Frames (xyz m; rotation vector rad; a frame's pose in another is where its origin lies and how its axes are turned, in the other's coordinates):
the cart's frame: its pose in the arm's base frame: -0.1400 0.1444 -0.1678 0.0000 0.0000 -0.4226
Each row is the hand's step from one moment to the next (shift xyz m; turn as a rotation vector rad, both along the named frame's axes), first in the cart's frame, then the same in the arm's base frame.
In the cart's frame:
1: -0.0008 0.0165 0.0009 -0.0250 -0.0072 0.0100
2: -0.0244 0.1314 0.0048 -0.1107 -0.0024 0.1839
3: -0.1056 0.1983 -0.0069 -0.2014 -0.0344 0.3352
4: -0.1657 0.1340 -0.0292 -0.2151 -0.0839 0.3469
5: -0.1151 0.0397 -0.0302 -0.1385 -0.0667 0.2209
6: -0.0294 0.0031 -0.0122 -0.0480 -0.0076 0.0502
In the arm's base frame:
1: 0.0060 0.0154 0.0009 -0.0258 0.0037 0.0100
2: 0.0316 0.1298 0.0048 -0.1019 0.0432 0.1839
3: -0.0150 0.2242 -0.0069 -0.1978 0.0512 0.3352
4: -0.0962 0.1902 -0.0292 -0.2306 0.0117 0.3469
5: -0.0887 0.0834 -0.0302 -0.1537 -0.0040 0.2209
6: -0.0255 0.0149 -0.0122 -0.0469 0.0128 0.0502

